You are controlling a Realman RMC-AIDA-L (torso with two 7-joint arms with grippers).
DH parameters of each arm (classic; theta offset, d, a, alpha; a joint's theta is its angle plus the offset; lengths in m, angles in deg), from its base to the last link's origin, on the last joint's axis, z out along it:
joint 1: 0 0.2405 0 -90
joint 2: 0 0 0 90
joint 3: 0 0.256 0 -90
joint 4: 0 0 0 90
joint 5: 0 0.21 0 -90
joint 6: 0 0 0 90
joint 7: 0 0.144 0 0
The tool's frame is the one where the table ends.
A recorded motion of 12 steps. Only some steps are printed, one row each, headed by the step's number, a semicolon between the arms.
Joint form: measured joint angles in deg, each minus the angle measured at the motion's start. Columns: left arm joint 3, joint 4, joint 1, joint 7, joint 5, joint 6, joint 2; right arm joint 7, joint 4, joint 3, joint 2, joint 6, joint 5, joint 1.
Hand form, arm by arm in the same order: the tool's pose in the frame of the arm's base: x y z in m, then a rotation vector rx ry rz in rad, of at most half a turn. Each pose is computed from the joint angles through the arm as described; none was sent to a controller.
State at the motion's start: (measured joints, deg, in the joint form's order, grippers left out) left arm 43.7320 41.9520 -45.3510 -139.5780 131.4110 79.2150 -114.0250; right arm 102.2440 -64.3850 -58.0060 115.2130 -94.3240 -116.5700 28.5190
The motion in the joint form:
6: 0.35 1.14 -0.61 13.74 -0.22 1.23 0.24; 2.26 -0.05 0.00 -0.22 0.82 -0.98 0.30
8: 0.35 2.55 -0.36 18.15 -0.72 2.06 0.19; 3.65 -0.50 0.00 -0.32 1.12 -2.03 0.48
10: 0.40 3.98 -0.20 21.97 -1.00 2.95 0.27; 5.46 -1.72 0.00 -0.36 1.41 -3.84 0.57
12: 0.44 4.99 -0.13 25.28 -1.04 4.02 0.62; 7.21 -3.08 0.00 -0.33 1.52 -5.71 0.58
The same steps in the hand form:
6: -0.2088 0.4179 0.0347 -2.5593 -1.2255 -0.2972; 0.2148 0.3432 0.0457 -2.8927 0.5599 0.2661
8: -0.2056 0.4177 0.0386 -2.6045 -1.1042 -0.2927; 0.2155 0.3449 0.0472 -2.8806 0.5839 0.2400
10: -0.2024 0.4177 0.0432 -2.6406 -0.9912 -0.2821; 0.2164 0.3468 0.0499 -2.8613 0.6063 0.1950
12: -0.2006 0.4174 0.0482 -2.6718 -0.8945 -0.2636; 0.2172 0.3480 0.0526 -2.8424 0.6266 0.1503

